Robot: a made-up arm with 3 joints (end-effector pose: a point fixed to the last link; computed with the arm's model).
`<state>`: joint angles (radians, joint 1 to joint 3).
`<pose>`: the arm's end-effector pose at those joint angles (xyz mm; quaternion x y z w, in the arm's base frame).
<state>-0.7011 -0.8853 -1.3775</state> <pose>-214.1 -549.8 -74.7 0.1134 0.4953 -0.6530 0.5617</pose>
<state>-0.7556 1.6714 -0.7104</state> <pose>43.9 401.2 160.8 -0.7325 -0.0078 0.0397 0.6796</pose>
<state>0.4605 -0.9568 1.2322</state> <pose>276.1 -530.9 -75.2 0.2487 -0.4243 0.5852 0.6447</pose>
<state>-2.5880 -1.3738 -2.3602</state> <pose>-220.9 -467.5 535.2 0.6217 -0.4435 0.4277 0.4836</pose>
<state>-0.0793 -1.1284 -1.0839</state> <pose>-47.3 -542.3 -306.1 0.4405 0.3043 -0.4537 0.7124</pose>
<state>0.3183 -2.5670 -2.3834</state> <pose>217.4 -41.1 -587.5 0.3921 0.8630 -0.2037 0.2447</pose>
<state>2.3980 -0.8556 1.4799</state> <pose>53.2 -515.2 420.3 0.4603 0.7277 -0.5083 0.0165</pose>
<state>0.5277 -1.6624 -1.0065</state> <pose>341.2 -392.1 -462.2 0.7095 0.1900 -0.1450 0.6629</pose>
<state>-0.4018 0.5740 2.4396</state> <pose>154.7 6.4 241.2 0.0844 0.3263 0.9019 0.2701</pose>
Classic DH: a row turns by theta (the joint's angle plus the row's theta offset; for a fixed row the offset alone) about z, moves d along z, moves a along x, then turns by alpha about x. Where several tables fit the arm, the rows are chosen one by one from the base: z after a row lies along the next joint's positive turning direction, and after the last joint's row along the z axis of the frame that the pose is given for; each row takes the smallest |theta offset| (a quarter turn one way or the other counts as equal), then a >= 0, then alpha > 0; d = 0 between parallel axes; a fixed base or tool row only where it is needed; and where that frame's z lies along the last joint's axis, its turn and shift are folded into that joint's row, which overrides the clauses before.
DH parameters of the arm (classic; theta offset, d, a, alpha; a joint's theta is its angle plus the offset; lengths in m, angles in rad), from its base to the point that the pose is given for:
base (fixed): 0 0.137 0 1.5708
joint 1: -1.5708 0.031 0.291 1.5708
joint 2: 1.5708 -0.059 0.296 -1.5708
joint 3: 0.2347 0 0.0946 0
tool (fixed): 1.3361 0.396 0 0

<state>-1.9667 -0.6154 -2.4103</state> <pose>-91.9 -457.4 195.8 0.6808 -0.4404 0.5834 0.0466</pose>
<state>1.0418 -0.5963 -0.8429</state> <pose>152.0 -562.5 53.9 0.4271 -0.3298 -0.2058 0.8164</pose>
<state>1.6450 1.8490 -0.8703</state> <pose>41.6 452.0 142.9 -0.3065 -0.6292 -0.7033 0.1249</pose>
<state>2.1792 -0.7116 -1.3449</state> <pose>188.6 -545.6 237.0 0.6437 -0.5496 -0.0287 0.5317</pose>
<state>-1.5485 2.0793 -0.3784</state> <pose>-142.4 504.6 88.4 -0.6721 0.2319 0.5240 0.4691</pose>
